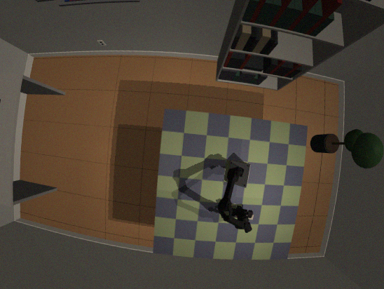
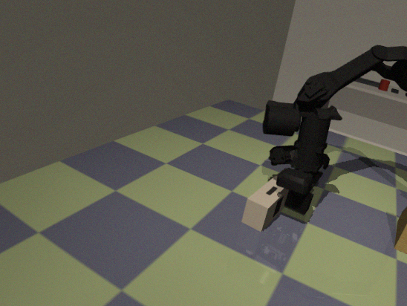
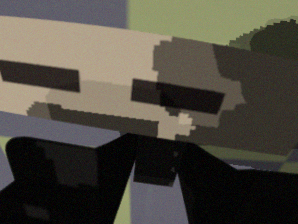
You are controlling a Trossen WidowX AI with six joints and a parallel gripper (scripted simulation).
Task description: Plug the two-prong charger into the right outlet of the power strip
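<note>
Right now the black two-prong charger is 20 mm ahead of my gripper tip and 10 mm above it.
</note>
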